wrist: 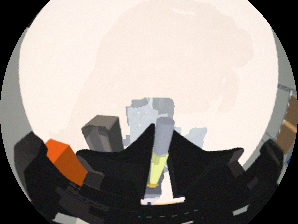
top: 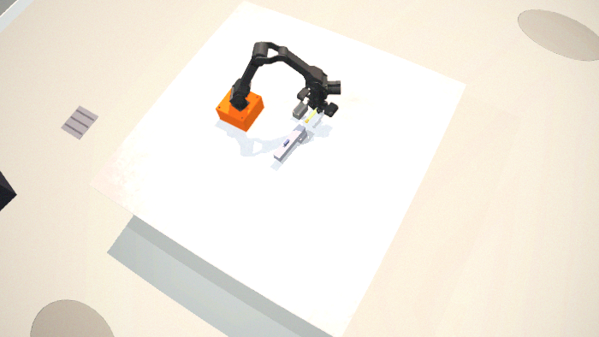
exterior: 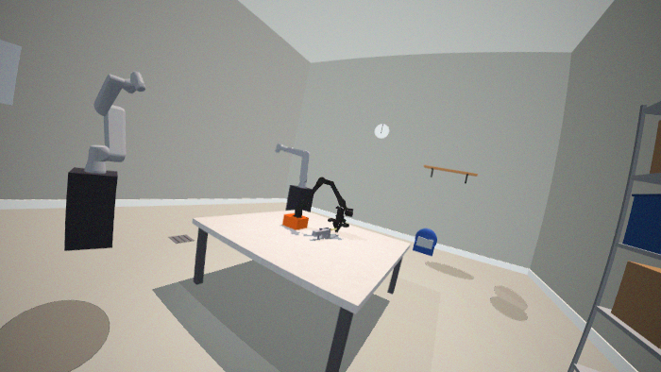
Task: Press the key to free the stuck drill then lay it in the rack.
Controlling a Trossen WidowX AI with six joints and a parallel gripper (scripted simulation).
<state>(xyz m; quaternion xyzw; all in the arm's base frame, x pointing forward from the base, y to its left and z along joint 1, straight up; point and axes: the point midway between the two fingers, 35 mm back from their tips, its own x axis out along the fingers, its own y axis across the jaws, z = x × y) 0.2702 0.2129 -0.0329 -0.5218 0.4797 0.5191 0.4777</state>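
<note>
The grey-brown block is 70 mm behind my gripper tip and 40 mm to the right of it. Round my gripper tip: pale grey fixture (20 mm ahead, 200 mm to the right, 20 mm above); dark blue drill (20 mm ahead, 230 mm to the right, 30 mm above).
</note>
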